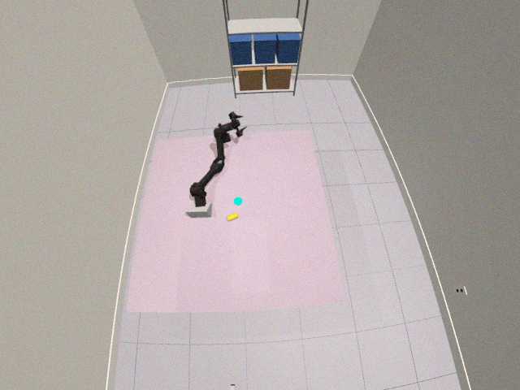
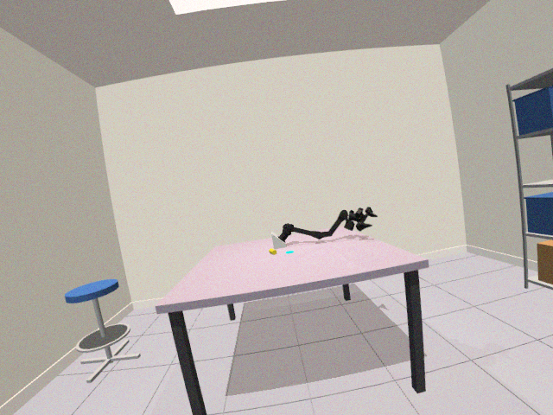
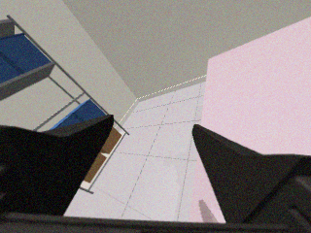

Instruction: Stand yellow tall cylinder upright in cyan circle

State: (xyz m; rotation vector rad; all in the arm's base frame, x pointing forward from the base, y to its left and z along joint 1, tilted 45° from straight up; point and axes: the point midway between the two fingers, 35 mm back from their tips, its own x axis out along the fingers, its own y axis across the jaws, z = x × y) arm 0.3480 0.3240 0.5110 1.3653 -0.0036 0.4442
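The yellow tall cylinder is 71 cm to the right of my gripper tip, 20 cm behind it and 12 cm below it. From my gripper tip the other things lie so: cyan circle 60 cm to the right, 15 cm behind, 13 cm below.
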